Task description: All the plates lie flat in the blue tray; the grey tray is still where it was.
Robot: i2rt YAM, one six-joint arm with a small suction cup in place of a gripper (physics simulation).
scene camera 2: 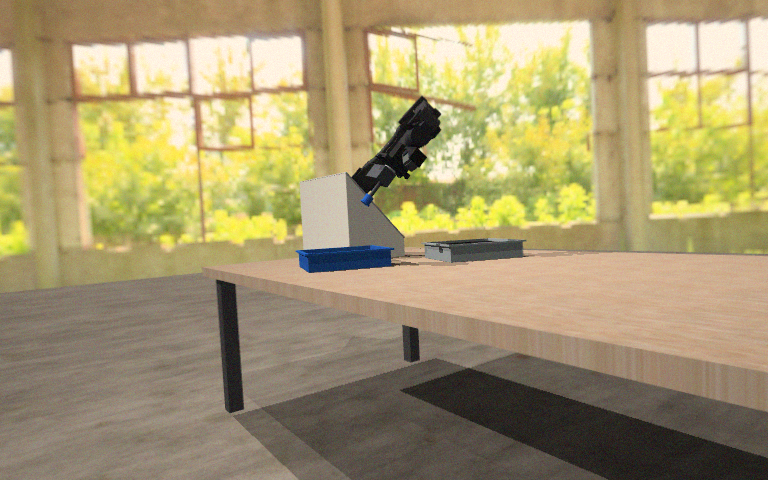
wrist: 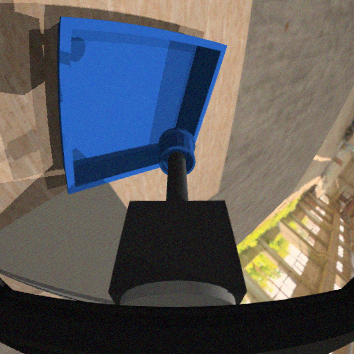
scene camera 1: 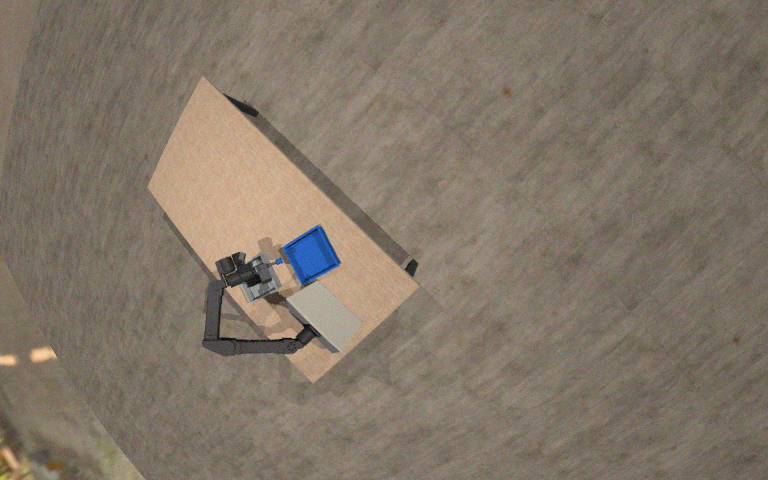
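Pixels of known places: hand, its tool point: [scene camera 2: 364,203] [wrist: 176,144] [scene camera 1: 281,260]; arm's base, origin of its link: [scene camera 2: 345,203] [scene camera 1: 312,329].
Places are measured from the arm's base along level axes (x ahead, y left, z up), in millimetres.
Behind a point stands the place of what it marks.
Note:
The blue tray [scene camera 1: 310,254] {y -138, x 301, z -194 mm} [scene camera 2: 345,261] {y -191, x 387, z -175 mm} [wrist: 115,95] {y -125, x 304, z -194 mm} stands on the table, and no plate shows on its floor. The grey tray [scene camera 1: 261,289] {y 272, x 359, z -195 mm} [scene camera 2: 487,251] {y 198, x 518, z -174 mm} stands beside it, with a gap between them. My arm covers much of the grey tray in scene camera 1, so I cannot tell whether plates lie in it. My gripper, a small blue suction cup [scene camera 1: 279,260] [scene camera 2: 367,199] [wrist: 177,151], is open and carries no plate. It hangs well above the table, tilted, and appears near the blue tray's edge in scene camera 1.
A light grey block with a sloped side [scene camera 1: 325,314] {y -98, x 15, z -22 mm} [scene camera 2: 323,215] {y -97, x 21, z -41 mm} [wrist: 70,240] {y 19, x 163, z -101 mm} stands next to the blue tray and bears the arm's base. My arm [scene camera 1: 254,345] {y 125, x 107, z 203 mm} [scene camera 2: 390,150] {y 128, x 120, z 175 mm} bends out past the table edge and back over the grey tray. The wooden table [scene camera 1: 243,164] {y -144, x 963, z -197 mm} [scene camera 2: 566,294] {y -129, x 1057, z -197 mm} stands on dark legs.

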